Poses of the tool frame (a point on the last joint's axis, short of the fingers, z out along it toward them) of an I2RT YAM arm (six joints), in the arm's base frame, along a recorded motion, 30 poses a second.
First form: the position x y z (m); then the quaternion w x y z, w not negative.
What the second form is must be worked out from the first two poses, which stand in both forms.
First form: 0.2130 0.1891 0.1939 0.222 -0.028 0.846 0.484
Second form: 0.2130 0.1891 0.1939 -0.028 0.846 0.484 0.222
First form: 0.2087 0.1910 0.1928 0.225 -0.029 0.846 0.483
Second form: 0.2087 0.1910 0.1928 -0.029 0.846 0.483 0.225
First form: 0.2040 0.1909 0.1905 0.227 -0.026 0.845 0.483
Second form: 0.2040 0.1909 0.1905 -0.026 0.845 0.483 0.227
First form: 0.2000 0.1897 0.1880 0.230 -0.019 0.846 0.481
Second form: 0.2000 0.1897 0.1880 -0.019 0.846 0.481 0.230
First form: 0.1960 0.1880 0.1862 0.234 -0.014 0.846 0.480
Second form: 0.1960 0.1880 0.1862 -0.014 0.846 0.480 0.234
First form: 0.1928 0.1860 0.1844 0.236 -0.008 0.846 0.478
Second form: 0.1928 0.1860 0.1844 -0.008 0.846 0.478 0.236
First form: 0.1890 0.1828 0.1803 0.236 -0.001 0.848 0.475
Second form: 0.1890 0.1828 0.1803 -0.001 0.848 0.475 0.236
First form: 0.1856 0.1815 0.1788 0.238 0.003 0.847 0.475
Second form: 0.1856 0.1815 0.1788 0.003 0.847 0.475 0.238
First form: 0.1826 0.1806 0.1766 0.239 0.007 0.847 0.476
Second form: 0.1826 0.1806 0.1766 0.007 0.847 0.476 0.239
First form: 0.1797 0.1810 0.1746 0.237 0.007 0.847 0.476
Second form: 0.1797 0.1810 0.1746 0.007 0.847 0.476 0.237
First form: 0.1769 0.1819 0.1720 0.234 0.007 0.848 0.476
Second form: 0.1769 0.1819 0.1720 0.007 0.848 0.476 0.234
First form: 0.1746 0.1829 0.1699 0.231 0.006 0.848 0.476
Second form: 0.1746 0.1829 0.1699 0.006 0.848 0.476 0.231
